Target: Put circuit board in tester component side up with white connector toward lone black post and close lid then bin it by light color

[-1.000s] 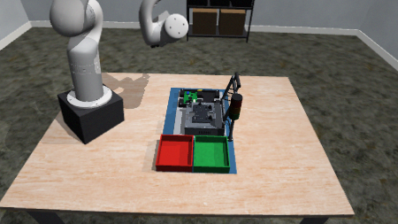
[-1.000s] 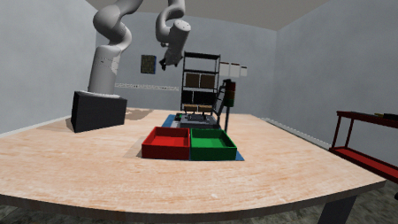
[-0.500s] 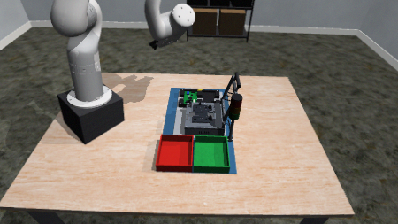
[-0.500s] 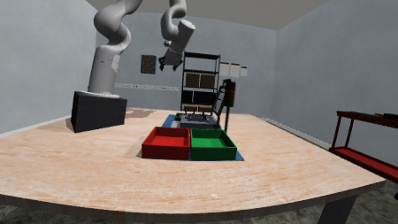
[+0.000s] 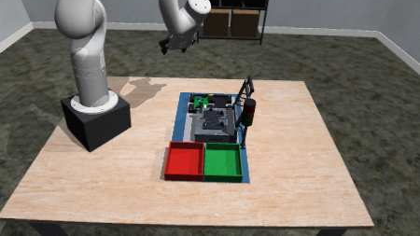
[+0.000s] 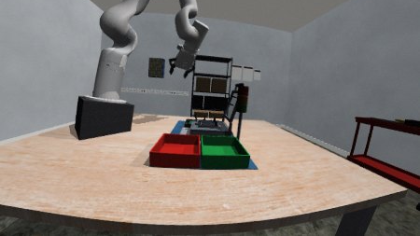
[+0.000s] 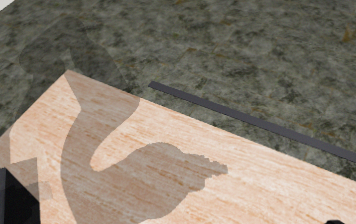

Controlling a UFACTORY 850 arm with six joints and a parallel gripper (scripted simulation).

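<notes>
The green circuit board lies 29 cm below my hand and 12 cm ahead of it. Also, from my hand: dark nest 24 cm below, 20 cm ahead, 15 cm to the right; clear lid 32 cm ahead, 15 cm to the right, 13 cm below; red bin 37 cm to the right, 30 cm below, 11 cm ahead.
</notes>
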